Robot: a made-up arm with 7 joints.
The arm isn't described. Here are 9 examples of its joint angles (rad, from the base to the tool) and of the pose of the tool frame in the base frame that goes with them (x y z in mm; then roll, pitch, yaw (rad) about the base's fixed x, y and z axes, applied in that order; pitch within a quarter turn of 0, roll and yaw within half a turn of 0).
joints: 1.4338 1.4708 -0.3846 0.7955 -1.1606 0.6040 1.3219
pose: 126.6 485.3 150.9 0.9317 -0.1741 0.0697
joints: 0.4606 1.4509 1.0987 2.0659 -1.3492 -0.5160 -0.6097
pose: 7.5 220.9 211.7 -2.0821 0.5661 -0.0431
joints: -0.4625 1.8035 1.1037 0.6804 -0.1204 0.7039 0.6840
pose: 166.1 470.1 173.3 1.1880 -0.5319 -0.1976
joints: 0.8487 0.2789 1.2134 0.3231 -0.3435 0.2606 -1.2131
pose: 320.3 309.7 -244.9 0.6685 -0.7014 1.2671
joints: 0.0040 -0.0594 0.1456 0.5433 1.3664 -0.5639 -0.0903
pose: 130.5 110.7 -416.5 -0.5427 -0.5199 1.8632
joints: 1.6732 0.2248 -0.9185 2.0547 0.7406 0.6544 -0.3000
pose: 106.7 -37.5 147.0 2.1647 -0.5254 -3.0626
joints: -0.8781 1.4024 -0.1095 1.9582 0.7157 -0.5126 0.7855
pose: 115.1 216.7 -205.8 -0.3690 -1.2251 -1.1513
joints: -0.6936 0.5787 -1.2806 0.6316 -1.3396 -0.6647 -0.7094
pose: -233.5 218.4 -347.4 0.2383 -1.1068 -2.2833
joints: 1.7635 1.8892 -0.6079 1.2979 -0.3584 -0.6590 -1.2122
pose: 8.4 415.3 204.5 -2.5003 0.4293 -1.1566
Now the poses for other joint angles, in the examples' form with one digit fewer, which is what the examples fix.
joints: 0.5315 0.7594 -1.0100 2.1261 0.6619 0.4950 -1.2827
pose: 186 32 -93 1.774 -1.167 -1.535
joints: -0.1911 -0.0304 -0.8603 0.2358 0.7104 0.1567 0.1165
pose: -47 58 -444 -0.330 0.161 -0.161
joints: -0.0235 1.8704 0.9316 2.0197 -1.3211 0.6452 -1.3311
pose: 140 150 198 -1.353 0.244 -0.415
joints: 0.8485 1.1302 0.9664 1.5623 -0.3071 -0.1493 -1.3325
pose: 19 389 174 -1.627 -0.222 -1.569
